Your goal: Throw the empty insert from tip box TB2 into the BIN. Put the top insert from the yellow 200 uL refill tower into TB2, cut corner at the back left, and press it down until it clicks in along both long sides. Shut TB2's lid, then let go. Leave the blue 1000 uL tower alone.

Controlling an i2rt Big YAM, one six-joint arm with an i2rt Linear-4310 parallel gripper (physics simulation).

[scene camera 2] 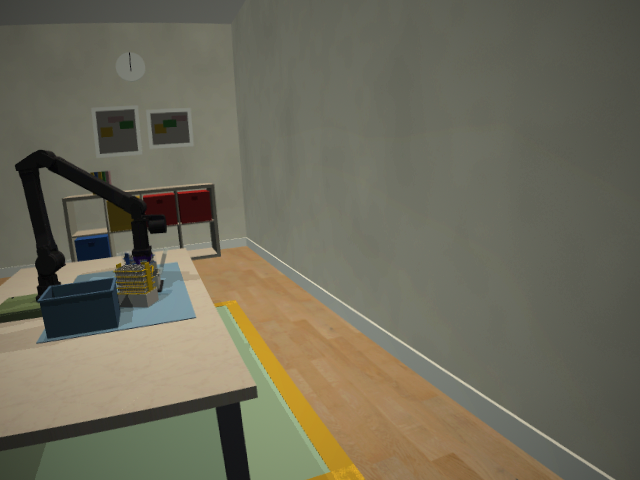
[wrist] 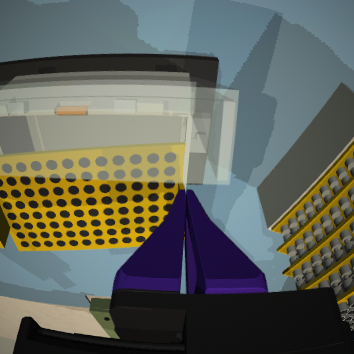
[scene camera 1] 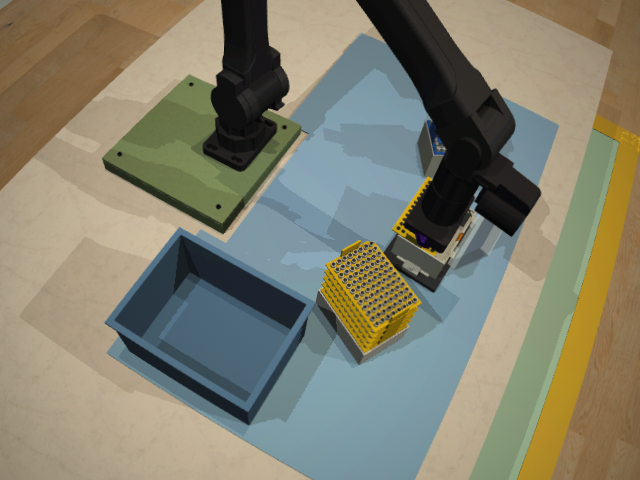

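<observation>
My gripper [scene camera 1: 423, 239] [wrist: 184, 197] is shut with its purple fingertips together and nothing between them. The tips are at the right edge of a yellow insert with empty holes [scene camera 1: 412, 206] [wrist: 90, 215] in the wrist view. The insert lies over tip box TB2 [scene camera 1: 419, 256] [wrist: 110, 131] and sticks out past its long side; whether it is tilted is hard to tell. TB2's clear lid [scene camera 1: 490, 237] [wrist: 227, 142] is open and covers part of the insert in the wrist view. The yellow refill tower [scene camera 1: 373, 284] [scene camera 2: 134, 281] [wrist: 320, 230] stands beside TB2, its top insert full of tips.
The blue BIN [scene camera 1: 180, 369] [scene camera 2: 82, 312] stands beyond the yellow tower. The blue 1000 uL tower [scene camera 1: 430, 147] stands behind TB2, partly hidden by the arm. A dark base [scene camera 1: 434, 284] [wrist: 205, 72] lies under TB2. The arm is mounted on a green plate [scene camera 1: 160, 165].
</observation>
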